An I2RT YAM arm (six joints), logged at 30 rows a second.
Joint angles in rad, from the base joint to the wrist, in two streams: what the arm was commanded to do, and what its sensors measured. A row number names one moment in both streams.
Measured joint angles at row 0:
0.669 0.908 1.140 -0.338 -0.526 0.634
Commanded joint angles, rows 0 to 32:
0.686 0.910 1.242 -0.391 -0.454 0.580
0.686 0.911 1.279 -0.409 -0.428 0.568
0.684 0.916 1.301 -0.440 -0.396 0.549
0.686 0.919 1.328 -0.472 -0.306 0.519
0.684 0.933 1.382 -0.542 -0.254 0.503
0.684 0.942 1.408 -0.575 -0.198 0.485
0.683 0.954 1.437 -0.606 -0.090 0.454
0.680 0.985 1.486 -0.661 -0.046 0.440
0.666 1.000 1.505 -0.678 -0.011 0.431
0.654 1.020 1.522 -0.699 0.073 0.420
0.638 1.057 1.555 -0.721 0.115 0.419
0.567 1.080 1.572 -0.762 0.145 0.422
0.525 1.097 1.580 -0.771 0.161 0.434
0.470 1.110 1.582 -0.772 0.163 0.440
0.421 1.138 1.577 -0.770 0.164 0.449
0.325 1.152 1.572 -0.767 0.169 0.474
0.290 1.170 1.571 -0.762 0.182 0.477
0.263 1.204 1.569 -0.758 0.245 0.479
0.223 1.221 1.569 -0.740 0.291 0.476
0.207 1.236 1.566 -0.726 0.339 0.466
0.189 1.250 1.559 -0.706 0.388 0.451
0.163 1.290 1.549 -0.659 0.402 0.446
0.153 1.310 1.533 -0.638 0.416 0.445
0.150 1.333 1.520 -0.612 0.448 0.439
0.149 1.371 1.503 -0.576 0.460 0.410
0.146 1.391 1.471 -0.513 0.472 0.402
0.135 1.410 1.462 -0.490 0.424 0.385
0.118 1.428 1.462 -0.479 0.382 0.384
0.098 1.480 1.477 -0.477 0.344 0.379
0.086 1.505 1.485 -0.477 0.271 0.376
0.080 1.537 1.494 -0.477 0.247 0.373
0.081 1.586 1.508 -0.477 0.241 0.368
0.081 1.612 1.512 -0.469 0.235 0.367
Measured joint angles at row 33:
0.106 1.513 1.468 -0.553 0.317 0.402
